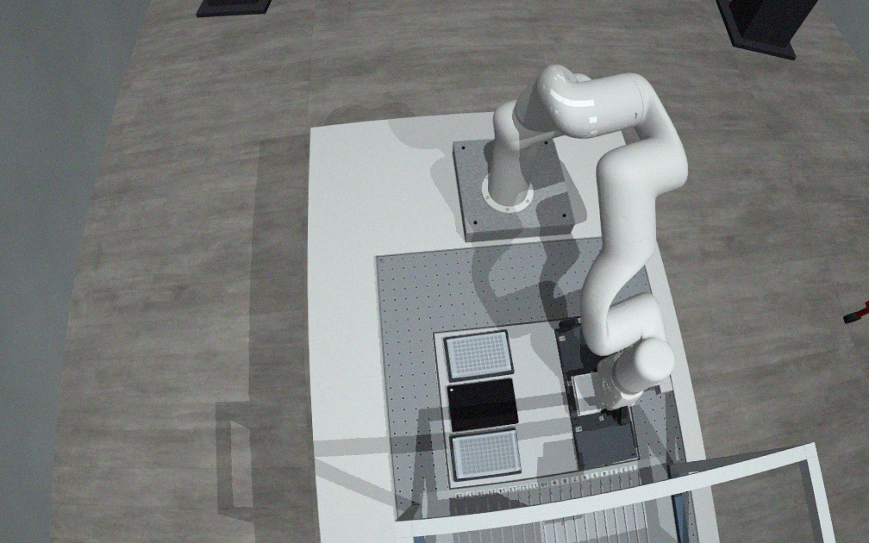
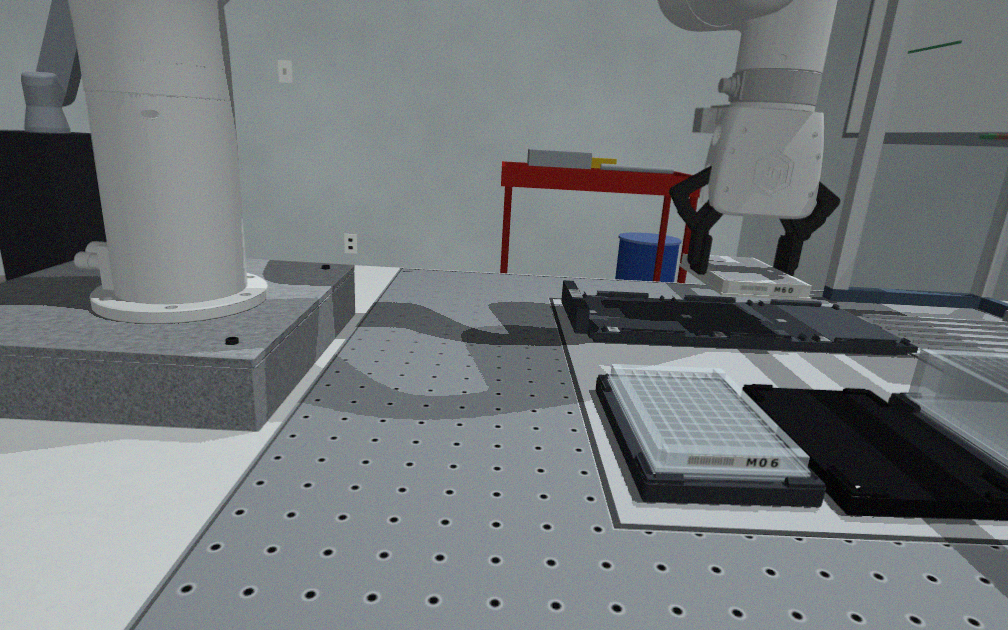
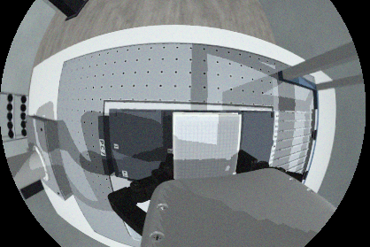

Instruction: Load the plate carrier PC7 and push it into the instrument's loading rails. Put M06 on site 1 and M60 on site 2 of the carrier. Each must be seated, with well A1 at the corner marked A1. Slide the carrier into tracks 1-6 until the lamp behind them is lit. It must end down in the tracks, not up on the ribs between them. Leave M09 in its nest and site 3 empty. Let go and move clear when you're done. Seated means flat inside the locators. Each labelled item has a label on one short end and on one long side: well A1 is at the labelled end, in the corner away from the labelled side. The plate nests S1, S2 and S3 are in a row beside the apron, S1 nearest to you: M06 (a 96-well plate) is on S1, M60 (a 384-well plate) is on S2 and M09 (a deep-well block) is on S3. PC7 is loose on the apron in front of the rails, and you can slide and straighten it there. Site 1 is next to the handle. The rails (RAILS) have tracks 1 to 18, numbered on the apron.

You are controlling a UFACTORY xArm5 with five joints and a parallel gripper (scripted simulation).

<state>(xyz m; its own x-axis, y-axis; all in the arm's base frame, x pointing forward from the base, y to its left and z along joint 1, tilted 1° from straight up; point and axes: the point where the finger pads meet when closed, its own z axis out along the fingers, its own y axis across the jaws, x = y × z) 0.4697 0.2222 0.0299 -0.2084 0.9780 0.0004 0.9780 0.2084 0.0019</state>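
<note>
My hand is 50 mm above the plate carrier PC7 and 10 mm past it. Also, from my hand: plate nest S1: 270 mm to the right, 70 mm behind, 60 mm below; plate M06: 270 mm to the right, 70 mm behind, 50 mm below; plate nest S2: 250 mm to the right, 60 mm below, 40 mm ahead.
</note>
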